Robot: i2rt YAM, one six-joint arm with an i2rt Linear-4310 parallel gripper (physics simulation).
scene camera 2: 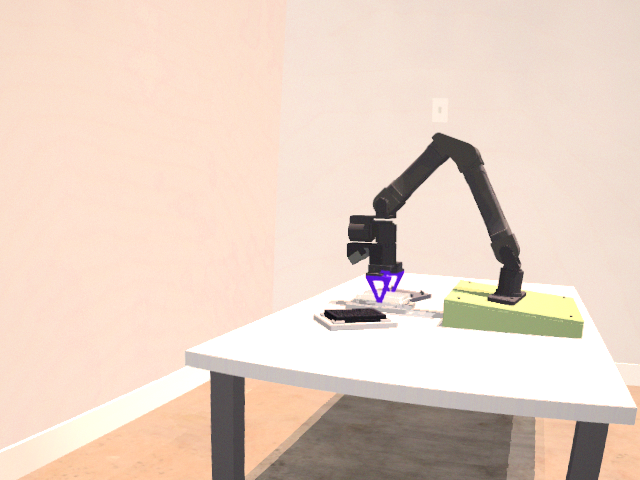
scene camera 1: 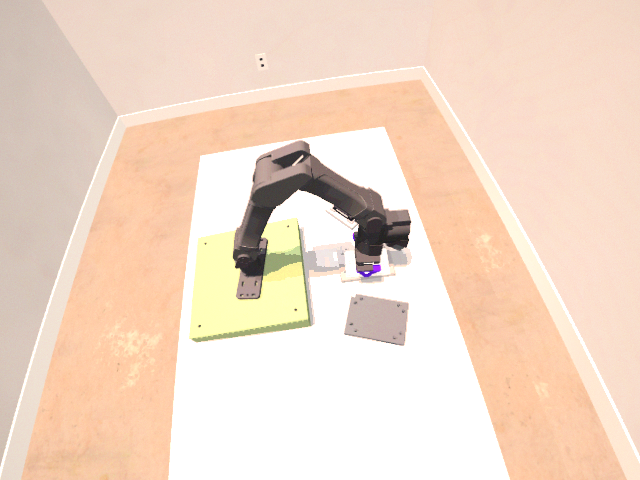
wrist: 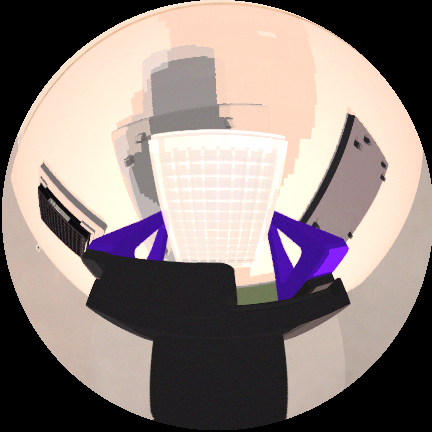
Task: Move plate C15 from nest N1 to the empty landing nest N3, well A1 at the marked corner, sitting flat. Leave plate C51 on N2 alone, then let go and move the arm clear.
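My gripper (scene camera 1: 368, 270) (scene camera 2: 385, 289) (wrist: 217, 214) is shut on plate C15 (scene camera 1: 349, 276) (wrist: 219, 181), a clear white well plate, with its purple fingers on the two long sides. It holds the plate low and level over the table, just off nest N1 (scene camera 1: 324, 256) (wrist: 130, 160), a pale grey pad now bare. The grey landing nest N3 (scene camera 1: 376, 318) (scene camera 2: 419, 296) (wrist: 350, 181) lies flat and bare, close beside the gripper. Black plate C51 (scene camera 2: 354, 313) (wrist: 60, 217) sits on the white nest N2 (scene camera 2: 356, 325) on the other side; in scene camera 1 the arm hides most of it.
The arm stands on a green base block (scene camera 1: 222, 310) (scene camera 2: 511, 317) on the white table (scene camera 1: 310, 413) (scene camera 2: 413, 371). The three nests sit close together beside the block. The table's edges are not far beyond the nests.
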